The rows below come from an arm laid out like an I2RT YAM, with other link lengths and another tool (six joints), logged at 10 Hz.
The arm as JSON. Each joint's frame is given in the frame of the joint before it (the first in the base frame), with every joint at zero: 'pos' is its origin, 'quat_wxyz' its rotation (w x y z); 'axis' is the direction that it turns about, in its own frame. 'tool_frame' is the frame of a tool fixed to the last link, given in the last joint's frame.
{
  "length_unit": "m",
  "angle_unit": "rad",
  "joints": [
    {
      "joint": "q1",
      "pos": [
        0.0,
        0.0,
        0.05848
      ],
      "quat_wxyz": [
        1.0,
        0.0,
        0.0,
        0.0
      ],
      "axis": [
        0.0,
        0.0,
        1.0
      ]
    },
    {
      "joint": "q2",
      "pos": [
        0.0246,
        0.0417,
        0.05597
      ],
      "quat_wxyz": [
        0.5,
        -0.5,
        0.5,
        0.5
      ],
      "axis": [
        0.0,
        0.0,
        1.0
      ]
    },
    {
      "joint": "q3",
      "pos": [
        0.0,
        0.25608,
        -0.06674
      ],
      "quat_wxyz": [
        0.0,
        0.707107,
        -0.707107,
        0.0
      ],
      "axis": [
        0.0,
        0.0,
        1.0
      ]
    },
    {
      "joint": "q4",
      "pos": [
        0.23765,
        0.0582,
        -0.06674
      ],
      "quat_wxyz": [
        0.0,
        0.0,
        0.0,
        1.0
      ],
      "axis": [
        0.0,
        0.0,
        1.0
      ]
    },
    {
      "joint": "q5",
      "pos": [
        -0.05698,
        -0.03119,
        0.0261
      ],
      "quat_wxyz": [
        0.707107,
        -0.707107,
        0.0,
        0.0
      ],
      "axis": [
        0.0,
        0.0,
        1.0
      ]
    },
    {
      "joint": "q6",
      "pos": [
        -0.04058,
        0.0,
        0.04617
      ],
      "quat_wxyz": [
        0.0,
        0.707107,
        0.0,
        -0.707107
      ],
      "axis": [
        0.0,
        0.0,
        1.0
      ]
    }
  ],
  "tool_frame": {
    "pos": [
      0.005,
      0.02,
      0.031
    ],
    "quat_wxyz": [
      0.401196,
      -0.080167,
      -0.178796,
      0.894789
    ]
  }
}
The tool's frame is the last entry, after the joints.
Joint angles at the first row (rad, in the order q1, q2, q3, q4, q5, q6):
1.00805, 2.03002, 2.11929, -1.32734, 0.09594, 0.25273
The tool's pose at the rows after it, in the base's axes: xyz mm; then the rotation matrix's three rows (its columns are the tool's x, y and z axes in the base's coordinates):
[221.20, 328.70, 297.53], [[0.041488, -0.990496, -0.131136], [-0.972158, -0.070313, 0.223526], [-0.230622, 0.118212, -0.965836]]
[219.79, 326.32, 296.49], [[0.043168, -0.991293, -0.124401], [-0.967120, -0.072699, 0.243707], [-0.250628, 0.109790, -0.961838]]
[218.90, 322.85, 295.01], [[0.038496, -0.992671, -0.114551], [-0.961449, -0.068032, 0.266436], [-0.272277, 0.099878, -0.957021]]
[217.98, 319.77, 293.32], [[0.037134, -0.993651, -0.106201], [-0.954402, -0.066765, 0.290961], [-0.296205, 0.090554, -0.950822]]
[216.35, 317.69, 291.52], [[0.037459, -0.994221, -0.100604], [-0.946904, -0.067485, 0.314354], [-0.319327, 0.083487, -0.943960]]
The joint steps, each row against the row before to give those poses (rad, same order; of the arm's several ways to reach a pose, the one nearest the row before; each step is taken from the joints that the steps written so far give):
0.00000, -0.01294, -0.02626, 0.02476, -0.00076, 0.00038
-0.00114, -0.02976, -0.04999, 0.04159, -0.00534, 0.00077
-0.00344, -0.03281, -0.05573, 0.04618, -0.00344, 0.00533
-0.00345, -0.03169, -0.05418, 0.04767, -0.00649, 0.00304
-0.00074, -0.02749, -0.04773, 0.04352, -0.00762, 0.00421

